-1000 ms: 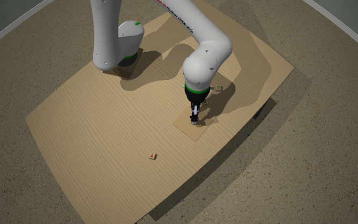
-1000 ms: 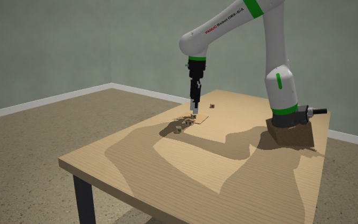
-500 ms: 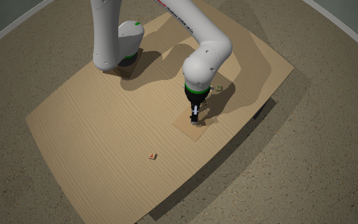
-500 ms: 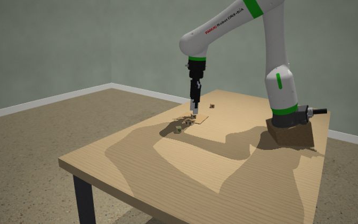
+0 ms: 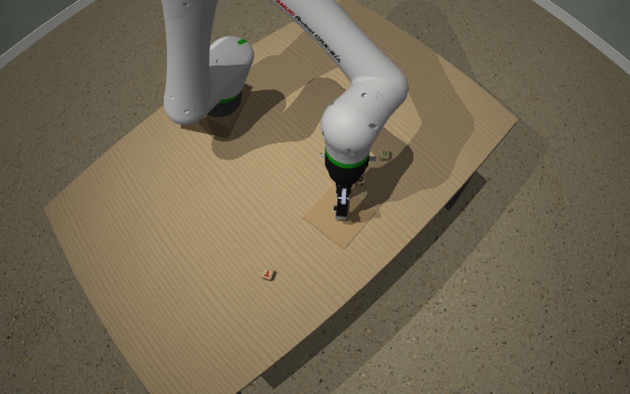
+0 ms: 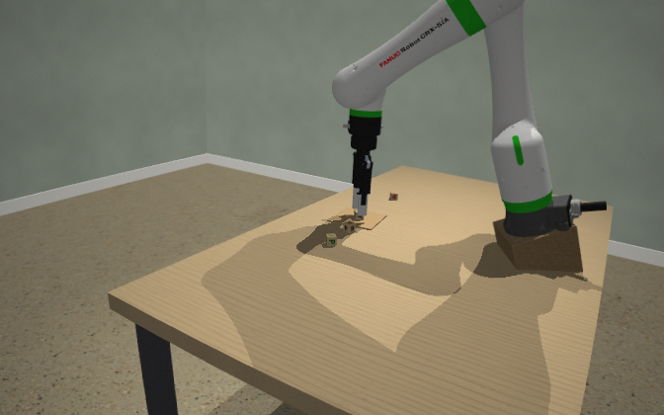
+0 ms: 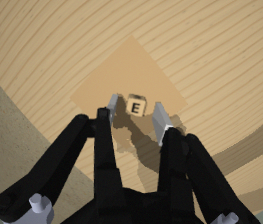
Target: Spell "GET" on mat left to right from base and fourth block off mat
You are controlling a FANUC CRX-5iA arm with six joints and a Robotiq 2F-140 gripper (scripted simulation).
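Right now my hand is 5 cm above the mat, 1 cm to the left of it and 1 cm short of it.
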